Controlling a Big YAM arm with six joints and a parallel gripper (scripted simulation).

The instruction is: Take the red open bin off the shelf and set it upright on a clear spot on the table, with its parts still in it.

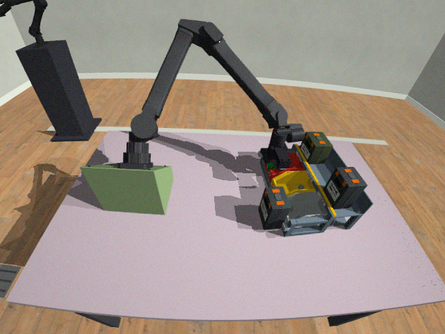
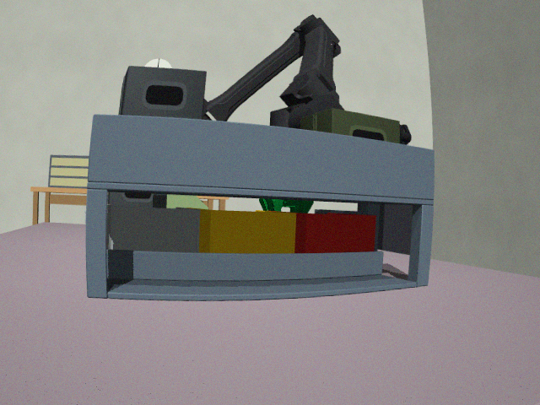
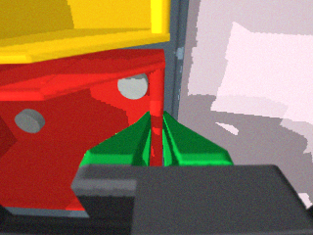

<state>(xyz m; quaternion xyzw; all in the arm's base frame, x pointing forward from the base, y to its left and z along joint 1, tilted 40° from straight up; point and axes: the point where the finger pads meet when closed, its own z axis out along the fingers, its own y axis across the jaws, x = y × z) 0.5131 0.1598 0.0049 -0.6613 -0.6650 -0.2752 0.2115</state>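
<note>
My hand is 8 cm short of the red open bin and 1 cm below it. Also, from my hand: grey bin (9 cm ahead, 22 cm to the right, 1 cm above); yellow bin (8 cm ahead, 11 cm to the right, 1 cm above).
</note>
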